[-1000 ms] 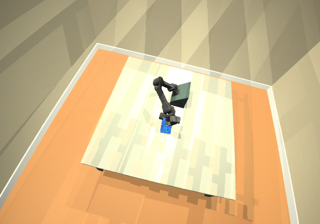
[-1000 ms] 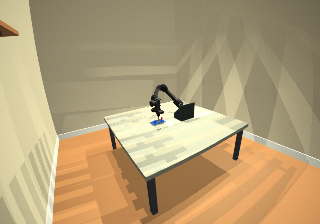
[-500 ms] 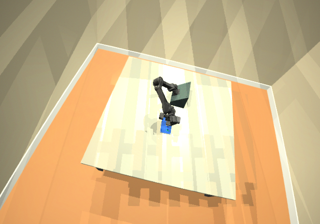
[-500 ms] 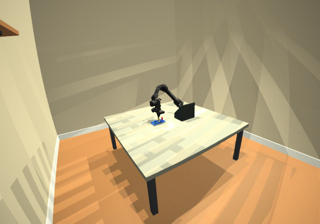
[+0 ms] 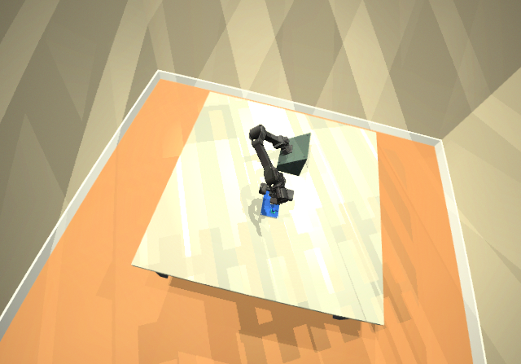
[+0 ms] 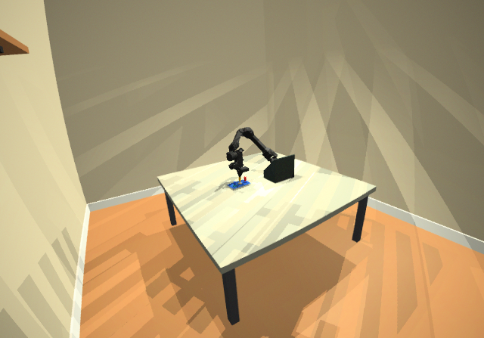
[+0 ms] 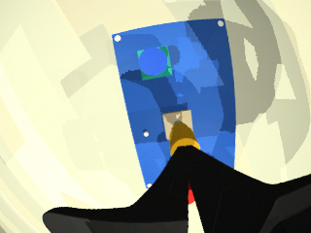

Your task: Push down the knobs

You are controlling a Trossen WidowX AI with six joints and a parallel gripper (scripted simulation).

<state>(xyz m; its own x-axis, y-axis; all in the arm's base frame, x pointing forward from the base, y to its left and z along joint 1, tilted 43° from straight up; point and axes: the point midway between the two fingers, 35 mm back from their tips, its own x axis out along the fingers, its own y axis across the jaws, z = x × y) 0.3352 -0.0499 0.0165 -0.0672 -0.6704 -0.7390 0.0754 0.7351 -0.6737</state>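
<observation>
My gripper tip is now 2 cm above the yellow knob. Also, from my gripper tip: red knob (5 cm behind, 2 cm below).
</observation>
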